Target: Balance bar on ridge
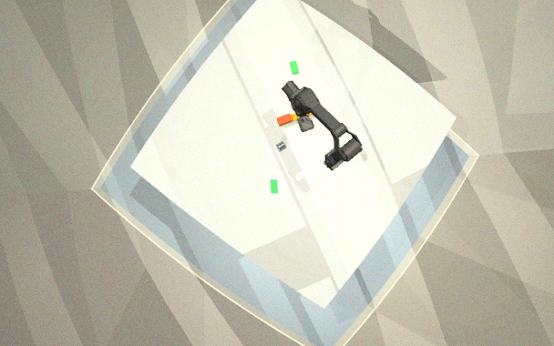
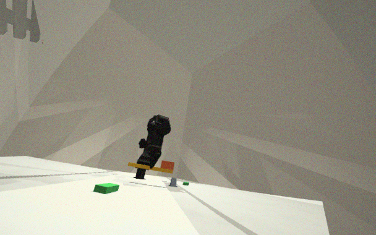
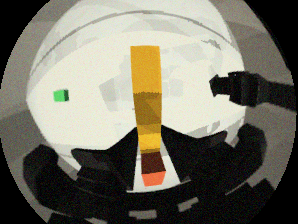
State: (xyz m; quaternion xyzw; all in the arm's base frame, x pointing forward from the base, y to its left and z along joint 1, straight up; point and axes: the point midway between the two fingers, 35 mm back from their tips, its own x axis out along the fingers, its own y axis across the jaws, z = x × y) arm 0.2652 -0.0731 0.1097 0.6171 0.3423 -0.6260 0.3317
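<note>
Now: gripper tip 16 cm to the right of the ridge, 3 cm above it and 2 cm past it.
</note>
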